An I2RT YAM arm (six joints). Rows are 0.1 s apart.
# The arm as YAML. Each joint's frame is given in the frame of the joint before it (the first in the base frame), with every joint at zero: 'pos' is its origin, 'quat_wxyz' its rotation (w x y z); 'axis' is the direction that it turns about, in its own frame. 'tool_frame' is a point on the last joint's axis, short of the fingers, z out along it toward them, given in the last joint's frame.
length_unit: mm
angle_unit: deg
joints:
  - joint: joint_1
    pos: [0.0, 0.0, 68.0]
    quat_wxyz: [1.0, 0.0, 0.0, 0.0]
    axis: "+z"
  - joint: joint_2
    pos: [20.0, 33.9, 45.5]
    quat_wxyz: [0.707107, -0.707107, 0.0, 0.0]
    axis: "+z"
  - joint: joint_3
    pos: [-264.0, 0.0, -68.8]
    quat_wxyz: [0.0, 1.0, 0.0, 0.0]
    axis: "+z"
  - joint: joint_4
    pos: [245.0, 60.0, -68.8]
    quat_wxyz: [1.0, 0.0, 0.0, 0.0]
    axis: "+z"
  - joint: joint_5
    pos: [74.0, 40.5, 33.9]
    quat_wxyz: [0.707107, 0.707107, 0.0, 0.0]
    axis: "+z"
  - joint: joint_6
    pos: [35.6, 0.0, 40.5]
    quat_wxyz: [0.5, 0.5, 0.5, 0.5]
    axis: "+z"
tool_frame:
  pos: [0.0, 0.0, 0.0]
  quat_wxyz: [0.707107, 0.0, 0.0, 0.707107]
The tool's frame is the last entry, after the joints.
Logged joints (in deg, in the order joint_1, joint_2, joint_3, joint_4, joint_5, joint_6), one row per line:
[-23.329, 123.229, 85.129, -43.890, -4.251, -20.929]
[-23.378, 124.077, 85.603, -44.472, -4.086, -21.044]
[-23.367, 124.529, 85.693, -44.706, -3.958, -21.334]
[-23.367, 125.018, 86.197, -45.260, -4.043, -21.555]
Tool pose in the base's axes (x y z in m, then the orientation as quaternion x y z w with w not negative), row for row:
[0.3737, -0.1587, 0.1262, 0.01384, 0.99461, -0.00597, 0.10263]
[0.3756, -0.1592, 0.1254, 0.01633, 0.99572, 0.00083, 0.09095]
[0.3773, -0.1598, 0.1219, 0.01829, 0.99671, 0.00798, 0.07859]
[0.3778, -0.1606, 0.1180, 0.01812, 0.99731, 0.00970, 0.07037]
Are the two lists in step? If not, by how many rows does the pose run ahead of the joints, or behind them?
The pose runs 2 rows behind the joints: the pose in row i belongs to the joints in row i - 2.
